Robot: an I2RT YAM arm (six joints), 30 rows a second.
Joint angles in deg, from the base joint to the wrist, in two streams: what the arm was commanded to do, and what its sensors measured. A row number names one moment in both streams.
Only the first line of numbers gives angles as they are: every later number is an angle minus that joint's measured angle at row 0.
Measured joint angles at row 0:
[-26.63, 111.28, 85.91, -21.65, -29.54, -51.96]
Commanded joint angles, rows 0 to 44:
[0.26, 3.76, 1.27, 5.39, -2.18, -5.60]
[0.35, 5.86, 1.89, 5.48, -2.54, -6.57]
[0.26, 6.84, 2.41, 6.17, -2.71, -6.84]
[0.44, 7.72, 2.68, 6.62, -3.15, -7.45]
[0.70, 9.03, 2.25, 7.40, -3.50, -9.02]
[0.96, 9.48, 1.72, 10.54, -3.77, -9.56]
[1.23, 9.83, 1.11, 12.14, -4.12, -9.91]
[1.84, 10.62, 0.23, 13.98, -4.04, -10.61]
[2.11, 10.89, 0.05, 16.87, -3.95, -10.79]
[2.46, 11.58, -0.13, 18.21, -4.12, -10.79]
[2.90, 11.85, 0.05, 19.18, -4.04, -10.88]
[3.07, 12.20, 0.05, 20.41, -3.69, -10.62]
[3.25, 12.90, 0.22, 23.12, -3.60, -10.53]
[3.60, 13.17, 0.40, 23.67, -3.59, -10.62]
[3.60, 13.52, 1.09, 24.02, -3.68, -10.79]
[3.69, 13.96, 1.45, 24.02, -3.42, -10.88]
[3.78, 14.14, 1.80, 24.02, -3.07, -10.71]
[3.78, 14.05, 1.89, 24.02, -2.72, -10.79]
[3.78, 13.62, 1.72, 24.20, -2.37, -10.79]
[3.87, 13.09, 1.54, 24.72, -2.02, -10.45]
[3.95, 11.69, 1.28, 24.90, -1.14, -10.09]
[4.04, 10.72, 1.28, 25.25, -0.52, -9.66]
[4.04, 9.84, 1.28, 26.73, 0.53, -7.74]
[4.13, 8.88, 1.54, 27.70, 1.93, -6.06]
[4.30, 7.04, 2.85, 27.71, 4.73, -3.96]
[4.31, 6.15, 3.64, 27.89, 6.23, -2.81]
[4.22, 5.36, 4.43, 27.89, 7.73, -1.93]
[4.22, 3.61, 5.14, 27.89, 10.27, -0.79]
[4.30, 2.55, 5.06, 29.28, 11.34, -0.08]
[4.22, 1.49, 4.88, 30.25, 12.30, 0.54]
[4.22, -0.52, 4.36, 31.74, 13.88, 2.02]
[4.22, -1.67, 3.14, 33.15, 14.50, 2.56]
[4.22, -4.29, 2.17, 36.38, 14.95, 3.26]
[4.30, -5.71, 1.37, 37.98, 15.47, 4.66]
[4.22, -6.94, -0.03, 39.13, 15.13, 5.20]
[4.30, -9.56, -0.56, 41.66, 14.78, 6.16]
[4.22, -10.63, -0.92, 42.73, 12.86, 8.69]
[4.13, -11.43, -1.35, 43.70, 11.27, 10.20]
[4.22, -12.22, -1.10, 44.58, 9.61, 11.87]
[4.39, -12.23, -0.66, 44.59, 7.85, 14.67]
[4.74, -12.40, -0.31, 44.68, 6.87, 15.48]
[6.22, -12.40, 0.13, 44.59, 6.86, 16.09]
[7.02, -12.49, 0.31, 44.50, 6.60, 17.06]
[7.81, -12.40, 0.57, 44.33, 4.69, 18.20]
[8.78, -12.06, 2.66, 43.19, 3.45, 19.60]
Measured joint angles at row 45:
[5.79, -12.56, 0.33, 41.77, 8.31, 13.31]
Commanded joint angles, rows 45 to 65:
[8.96, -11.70, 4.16, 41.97, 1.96, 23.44]
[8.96, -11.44, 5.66, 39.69, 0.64, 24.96]
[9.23, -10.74, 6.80, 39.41, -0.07, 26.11]
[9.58, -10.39, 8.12, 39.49, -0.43, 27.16]
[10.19, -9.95, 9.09, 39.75, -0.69, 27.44]
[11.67, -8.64, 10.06, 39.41, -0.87, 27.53]
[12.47, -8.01, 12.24, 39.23, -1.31, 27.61]
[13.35, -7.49, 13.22, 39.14, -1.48, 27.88]
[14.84, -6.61, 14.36, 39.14, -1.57, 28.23]
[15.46, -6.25, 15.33, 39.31, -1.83, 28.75]
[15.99, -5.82, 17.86, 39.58, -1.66, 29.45]
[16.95, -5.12, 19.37, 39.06, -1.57, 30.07]
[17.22, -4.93, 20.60, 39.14, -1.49, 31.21]
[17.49, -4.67, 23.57, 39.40, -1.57, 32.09]
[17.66, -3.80, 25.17, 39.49, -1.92, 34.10]
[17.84, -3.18, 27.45, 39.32, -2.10, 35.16]
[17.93, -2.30, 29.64, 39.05, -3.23, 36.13]
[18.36, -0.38, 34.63, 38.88, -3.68, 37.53]
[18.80, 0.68, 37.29, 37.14, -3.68, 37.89]
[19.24, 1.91, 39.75, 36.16, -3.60, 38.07]
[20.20, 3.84, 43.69, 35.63, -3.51, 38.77]
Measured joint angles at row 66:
[18.90, 1.51, 35.25, 35.78, -2.58, 34.44]
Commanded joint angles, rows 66 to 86:
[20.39, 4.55, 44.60, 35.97, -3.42, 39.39]
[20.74, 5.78, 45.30, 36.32, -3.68, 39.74]
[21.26, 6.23, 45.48, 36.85, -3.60, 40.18]
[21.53, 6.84, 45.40, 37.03, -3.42, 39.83]
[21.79, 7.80, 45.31, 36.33, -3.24, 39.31]
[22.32, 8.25, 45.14, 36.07, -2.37, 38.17]
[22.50, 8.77, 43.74, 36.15, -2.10, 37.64]
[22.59, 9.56, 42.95, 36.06, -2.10, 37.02]
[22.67, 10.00, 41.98, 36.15, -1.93, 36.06]
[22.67, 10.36, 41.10, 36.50, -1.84, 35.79]
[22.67, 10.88, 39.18, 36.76, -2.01, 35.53]
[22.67, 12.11, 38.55, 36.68, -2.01, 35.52]
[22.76, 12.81, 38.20, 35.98, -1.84, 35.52]
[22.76, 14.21, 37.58, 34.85, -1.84, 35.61]
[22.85, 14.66, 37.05, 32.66, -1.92, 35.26]
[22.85, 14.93, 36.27, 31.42, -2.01, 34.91]
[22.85, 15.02, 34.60, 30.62, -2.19, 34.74]
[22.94, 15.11, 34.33, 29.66, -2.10, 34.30]
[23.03, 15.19, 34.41, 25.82, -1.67, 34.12]
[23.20, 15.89, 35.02, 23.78, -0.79, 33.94]
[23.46, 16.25, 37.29, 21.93, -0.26, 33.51]
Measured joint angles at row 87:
[22.82, 17.53, 34.27, 26.69, -1.51, 35.23]
